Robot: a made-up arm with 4 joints.
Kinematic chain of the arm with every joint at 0, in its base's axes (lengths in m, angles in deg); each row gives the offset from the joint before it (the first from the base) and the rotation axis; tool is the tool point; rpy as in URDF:
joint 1: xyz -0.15 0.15 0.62 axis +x
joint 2: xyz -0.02 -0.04 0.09 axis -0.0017 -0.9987 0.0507
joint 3: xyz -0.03 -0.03 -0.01 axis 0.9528 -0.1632 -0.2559
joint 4: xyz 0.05 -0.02 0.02 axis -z
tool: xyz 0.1 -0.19 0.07 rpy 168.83 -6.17 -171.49
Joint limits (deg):
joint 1: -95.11..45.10
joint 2: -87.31..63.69
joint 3: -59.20..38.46
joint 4: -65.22..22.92
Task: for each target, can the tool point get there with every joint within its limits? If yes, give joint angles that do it. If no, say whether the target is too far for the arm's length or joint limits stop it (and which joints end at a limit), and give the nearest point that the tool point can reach.
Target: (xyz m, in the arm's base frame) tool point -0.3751 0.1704 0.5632
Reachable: no: joint limits stop it (at a limit: joint 2, joint 3, joint 4) | nearest point -0.1777 0.1987 0.4843 | short by 0.214 m
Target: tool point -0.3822 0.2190 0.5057
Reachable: no: joint limits stop it (at a limit: joint 2, joint 3, joint 4) | nearest point -0.1777 0.2245 0.4965 | short by 0.205 m
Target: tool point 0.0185 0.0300 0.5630
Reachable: yes | joints -5.31 -64.41 -34.95 -30.92
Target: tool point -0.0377 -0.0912 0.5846
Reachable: yes | joints -3.97 -56.93 29.19 -42.41
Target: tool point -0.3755 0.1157 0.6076
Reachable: no: joint limits stop it (at a limit: joint 2, joint 3, joint 4) | nearest point -0.1777 0.0144 0.5710 | short by 0.225 m
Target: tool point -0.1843 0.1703 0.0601
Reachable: no: too far | nearest point -0.1425 0.0476 0.3788 | short by 0.344 m
